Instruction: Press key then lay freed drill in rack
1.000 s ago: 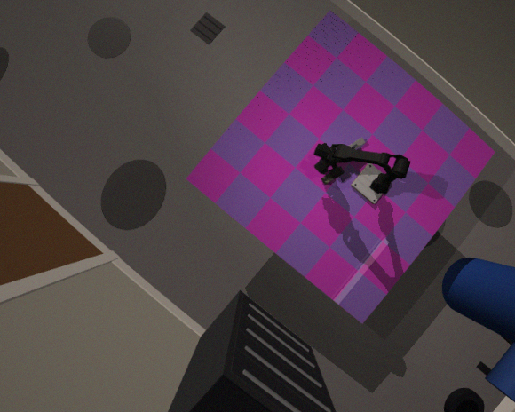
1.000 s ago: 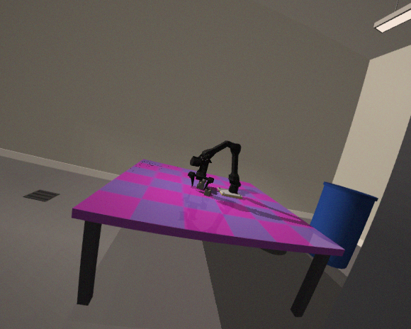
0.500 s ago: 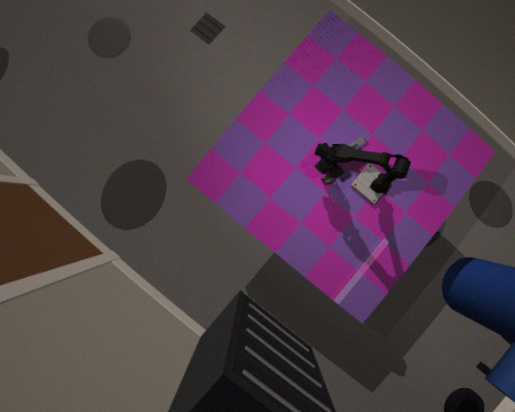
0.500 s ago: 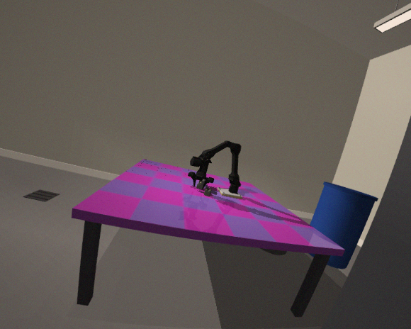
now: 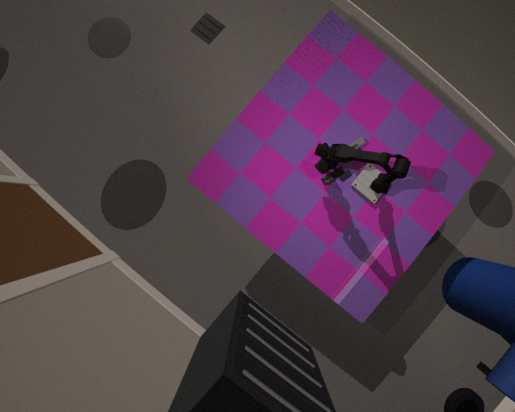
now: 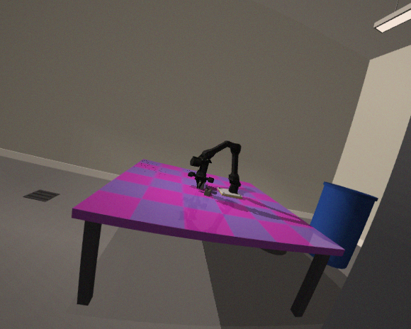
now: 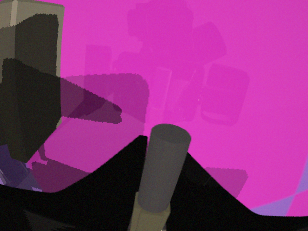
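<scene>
The drill lies 1 cm behind my gripper tip, 4 cm to the right of it and 3 cm above it. Also, from my gripper tip: dark block 6 cm behind, 5 cm to the left; then housing 5 cm behind, 13 cm to the right, 2 cm above; then key 6 cm behind, 15 cm to the right, 4 cm above.
</scene>
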